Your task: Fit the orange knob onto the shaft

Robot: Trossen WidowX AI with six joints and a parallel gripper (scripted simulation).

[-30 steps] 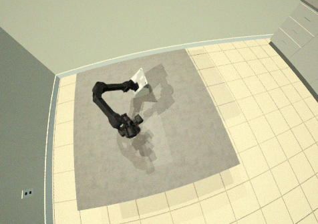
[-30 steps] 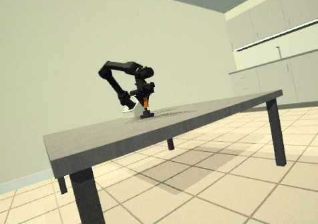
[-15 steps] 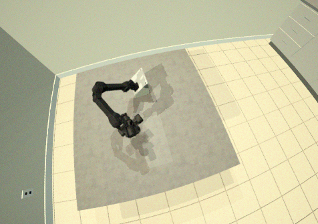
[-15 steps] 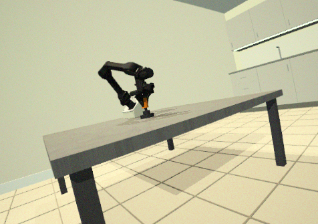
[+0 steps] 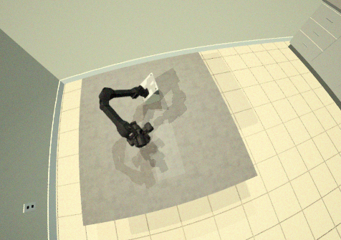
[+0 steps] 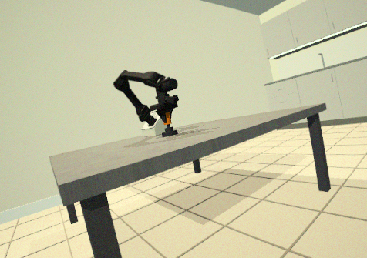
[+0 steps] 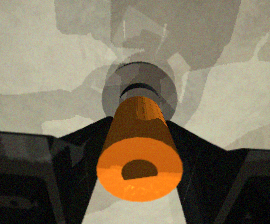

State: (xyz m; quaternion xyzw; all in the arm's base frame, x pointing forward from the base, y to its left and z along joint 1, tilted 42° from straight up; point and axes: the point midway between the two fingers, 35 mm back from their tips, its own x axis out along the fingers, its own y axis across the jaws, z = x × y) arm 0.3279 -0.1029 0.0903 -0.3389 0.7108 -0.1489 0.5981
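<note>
My gripper tip is now 2 cm below the orange knob. Round my gripper tip: round pedestal: 4 cm below.
</note>
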